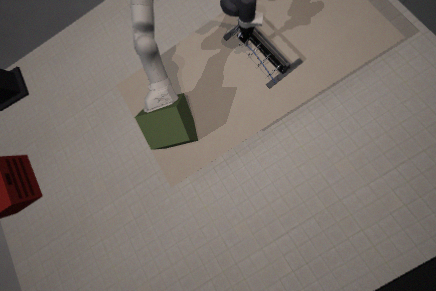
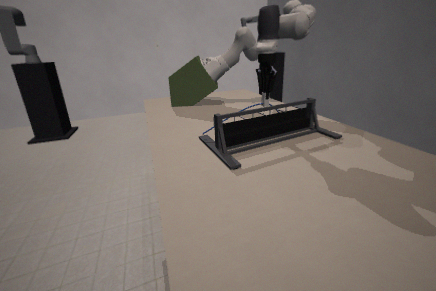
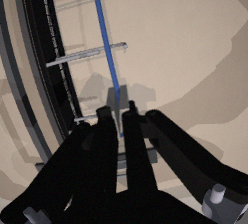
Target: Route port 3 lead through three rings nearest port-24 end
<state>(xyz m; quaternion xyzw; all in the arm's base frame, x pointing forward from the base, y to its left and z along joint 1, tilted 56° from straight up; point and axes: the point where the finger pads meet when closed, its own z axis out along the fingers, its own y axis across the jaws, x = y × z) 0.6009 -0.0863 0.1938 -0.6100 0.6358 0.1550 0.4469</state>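
Right now the rack is 11 cm ahead of my hand, 4 cm to the right of it and 8 cm below it.
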